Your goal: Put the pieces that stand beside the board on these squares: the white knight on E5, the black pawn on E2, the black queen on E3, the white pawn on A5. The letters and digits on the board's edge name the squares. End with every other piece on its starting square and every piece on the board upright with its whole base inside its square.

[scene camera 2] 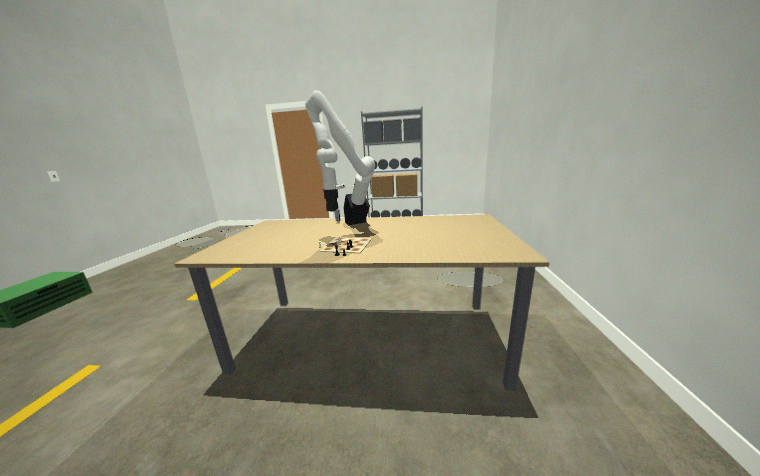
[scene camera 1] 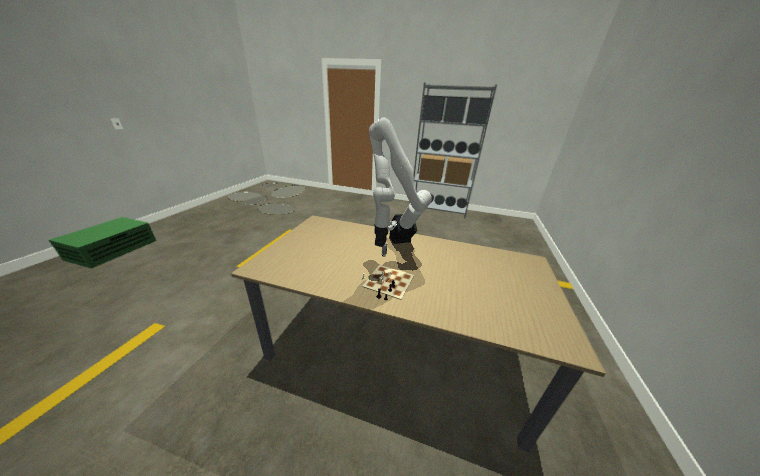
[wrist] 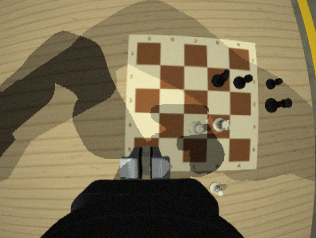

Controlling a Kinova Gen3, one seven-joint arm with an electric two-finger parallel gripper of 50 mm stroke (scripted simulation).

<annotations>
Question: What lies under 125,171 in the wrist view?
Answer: My gripper.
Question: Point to a chessboard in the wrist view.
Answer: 169,78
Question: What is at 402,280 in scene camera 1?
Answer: A chessboard.
</annotations>
